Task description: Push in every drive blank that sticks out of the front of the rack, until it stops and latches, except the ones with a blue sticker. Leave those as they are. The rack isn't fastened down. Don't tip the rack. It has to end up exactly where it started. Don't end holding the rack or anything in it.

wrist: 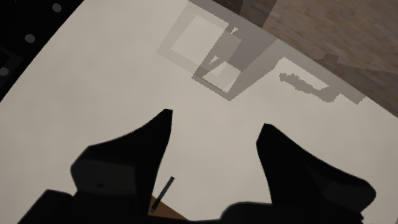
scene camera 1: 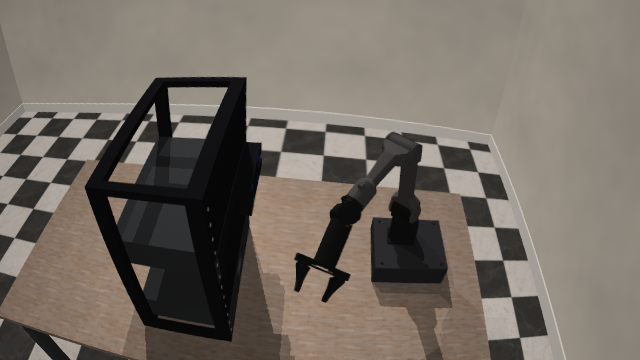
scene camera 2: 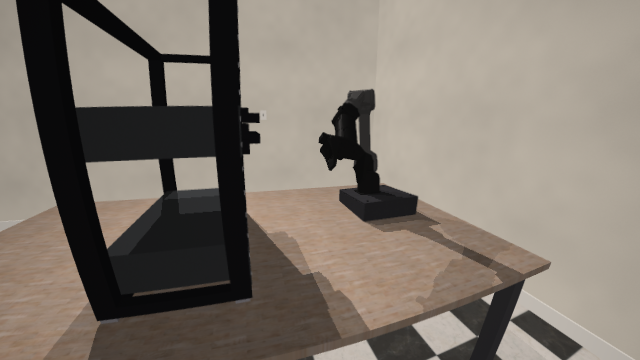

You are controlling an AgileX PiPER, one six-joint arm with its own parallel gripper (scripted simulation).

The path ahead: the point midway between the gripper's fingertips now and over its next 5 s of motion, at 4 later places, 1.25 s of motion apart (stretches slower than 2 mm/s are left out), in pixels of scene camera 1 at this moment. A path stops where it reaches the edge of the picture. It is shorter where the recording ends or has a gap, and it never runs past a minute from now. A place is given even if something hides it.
My gripper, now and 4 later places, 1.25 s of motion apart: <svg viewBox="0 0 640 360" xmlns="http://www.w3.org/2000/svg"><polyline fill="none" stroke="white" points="310,296 298,234 311,182 270,198 272,177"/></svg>
